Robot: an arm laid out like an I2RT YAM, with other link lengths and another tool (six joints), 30 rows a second.
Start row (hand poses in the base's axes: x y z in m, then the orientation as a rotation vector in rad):
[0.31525, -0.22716, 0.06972, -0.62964, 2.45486, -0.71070]
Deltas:
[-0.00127, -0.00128, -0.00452, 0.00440, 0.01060, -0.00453]
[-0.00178, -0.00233, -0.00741, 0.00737, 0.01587, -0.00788]
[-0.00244, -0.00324, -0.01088, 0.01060, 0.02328, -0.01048]
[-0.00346, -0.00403, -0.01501, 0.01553, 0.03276, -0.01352]
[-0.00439, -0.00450, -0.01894, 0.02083, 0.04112, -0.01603]
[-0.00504, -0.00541, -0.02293, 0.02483, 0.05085, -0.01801]
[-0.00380, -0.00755, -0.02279, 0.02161, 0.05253, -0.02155]
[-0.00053, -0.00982, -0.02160, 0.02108, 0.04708, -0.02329]
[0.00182, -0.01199, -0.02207, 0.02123, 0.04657, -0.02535]
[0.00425, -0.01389, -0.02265, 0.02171, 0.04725, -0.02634]
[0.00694, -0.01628, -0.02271, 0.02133, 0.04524, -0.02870]
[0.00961, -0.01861, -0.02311, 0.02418, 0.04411, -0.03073]
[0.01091, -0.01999, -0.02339, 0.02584, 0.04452, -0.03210]
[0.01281, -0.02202, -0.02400, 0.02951, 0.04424, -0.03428]
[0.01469, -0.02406, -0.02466, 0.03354, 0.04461, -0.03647]
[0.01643, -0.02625, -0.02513, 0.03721, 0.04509, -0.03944]
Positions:
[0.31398, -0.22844, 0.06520, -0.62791, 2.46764, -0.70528]
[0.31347, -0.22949, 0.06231, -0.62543, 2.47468, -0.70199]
[0.31281, -0.23040, 0.05884, -0.62480, 2.48336, -0.69773]
[0.31179, -0.23119, 0.05471, -0.62402, 2.49449, -0.69111]
[0.31086, -0.23166, 0.05078, -0.62315, 2.50439, -0.68395]
[0.31021, -0.23257, 0.04679, -0.62410, 2.51502, -0.67798]
[0.31145, -0.23471, 0.04693, -0.62193, 2.51763, -0.68323]
[0.31472, -0.23698, 0.04812, -0.61732, 2.51337, -0.68549]
[0.31707, -0.23915, 0.04765, -0.61453, 2.51392, -0.68618]
[0.31950, -0.24105, 0.04707, -0.61349, 2.51511, -0.68584]
[0.32219, -0.24344, 0.04701, -0.60980, 2.51431, -0.68758]
[0.32486, -0.24577, 0.04661, -0.60569, 2.51479, -0.68488]
[0.32616, -0.24715, 0.04633, -0.60360, 2.51614, -0.68321]
[0.32806, -0.24918, 0.04572, -0.59942, 2.51761, -0.67938]
[0.32994, -0.25122, 0.04506, -0.59541, 2.51975, -0.67499]
[0.33168, -0.25341, 0.04459, -0.59064, 2.52227, -0.67133]

